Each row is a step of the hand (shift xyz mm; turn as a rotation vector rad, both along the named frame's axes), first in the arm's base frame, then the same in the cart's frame.
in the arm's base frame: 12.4 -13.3 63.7 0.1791 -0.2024 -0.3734
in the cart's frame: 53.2 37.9 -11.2 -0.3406 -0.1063 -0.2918
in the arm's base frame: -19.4 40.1 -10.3 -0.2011 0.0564 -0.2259
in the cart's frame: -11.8 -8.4 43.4 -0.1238 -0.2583 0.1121
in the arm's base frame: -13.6 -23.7 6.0 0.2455 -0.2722 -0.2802
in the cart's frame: 17.6 -15.3 -15.4 -0.2694 -0.0275 -0.3735
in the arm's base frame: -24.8 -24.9 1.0 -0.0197 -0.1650 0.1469
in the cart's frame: 18.5 -27.2 -12.4 0.1809 0.0068 -0.1281
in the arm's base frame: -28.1 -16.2 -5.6 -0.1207 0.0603 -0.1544
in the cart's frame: 11.8 -30.5 -3.8 -0.0979 -0.1563 0.0896
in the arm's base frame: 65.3 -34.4 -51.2 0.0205 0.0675 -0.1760
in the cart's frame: -62.3 16.2 -62.7 -0.1789 -0.0511 0.0365
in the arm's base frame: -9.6 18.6 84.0 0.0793 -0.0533 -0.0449
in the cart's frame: 71.1 40.3 28.7 -0.0576 0.0248 -0.0850
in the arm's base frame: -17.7 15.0 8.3 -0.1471 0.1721 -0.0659
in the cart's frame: 10.5 -5.4 21.6 -0.0420 -0.0984 0.2102
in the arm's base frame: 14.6 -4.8 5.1 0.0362 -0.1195 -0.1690
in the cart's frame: -0.5 12.9 -9.8 -0.1271 -0.0929 -0.1391
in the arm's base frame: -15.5 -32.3 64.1 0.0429 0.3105 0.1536
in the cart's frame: 70.8 9.7 -17.0 0.0265 0.2083 0.2789
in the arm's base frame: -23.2 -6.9 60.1 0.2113 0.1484 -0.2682
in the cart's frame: 63.5 9.4 8.8 -0.3625 0.0815 0.0235
